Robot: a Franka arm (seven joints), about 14 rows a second.
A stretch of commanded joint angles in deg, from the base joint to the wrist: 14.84 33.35 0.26 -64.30 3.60 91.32 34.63; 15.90 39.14 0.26 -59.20 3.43 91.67 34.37; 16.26 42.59 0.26 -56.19 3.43 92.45 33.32; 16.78 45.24 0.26 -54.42 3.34 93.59 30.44; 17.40 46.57 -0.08 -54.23 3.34 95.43 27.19; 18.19 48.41 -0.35 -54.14 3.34 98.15 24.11; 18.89 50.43 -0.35 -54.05 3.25 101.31 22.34; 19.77 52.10 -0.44 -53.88 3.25 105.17 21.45; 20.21 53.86 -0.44 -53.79 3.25 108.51 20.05
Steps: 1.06 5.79 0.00 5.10 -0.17 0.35 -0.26; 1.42 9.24 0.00 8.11 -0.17 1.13 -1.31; 1.94 11.89 0.00 9.88 -0.26 2.27 -4.19; 2.56 13.22 -0.34 10.07 -0.26 4.11 -7.44; 3.35 15.06 -0.61 10.16 -0.26 6.83 -10.52; 4.05 17.08 -0.61 10.25 -0.35 9.99 -12.29; 4.93 18.75 -0.70 10.42 -0.35 13.85 -13.18; 5.37 20.51 -0.70 10.51 -0.35 17.19 -14.58
